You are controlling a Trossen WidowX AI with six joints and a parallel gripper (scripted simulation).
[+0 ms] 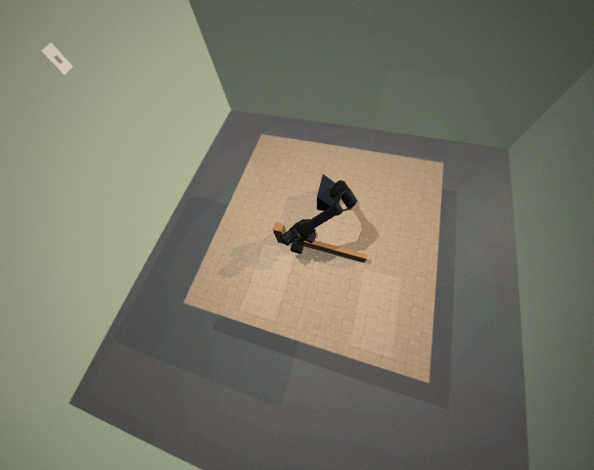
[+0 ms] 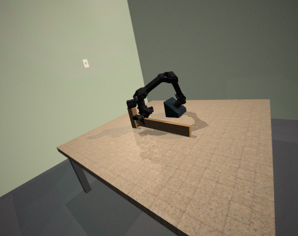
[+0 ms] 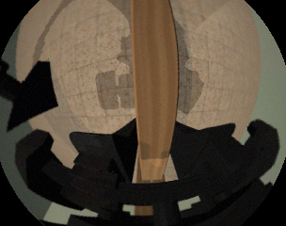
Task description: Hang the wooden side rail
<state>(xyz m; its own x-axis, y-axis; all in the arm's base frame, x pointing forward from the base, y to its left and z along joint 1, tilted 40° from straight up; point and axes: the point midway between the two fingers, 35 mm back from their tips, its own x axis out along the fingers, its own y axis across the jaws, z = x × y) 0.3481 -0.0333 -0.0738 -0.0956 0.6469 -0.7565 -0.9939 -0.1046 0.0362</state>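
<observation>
The headboard post lies 1 cm ahead of my gripper tip, 12 cm to the right of it and 4 cm above it.
</observation>
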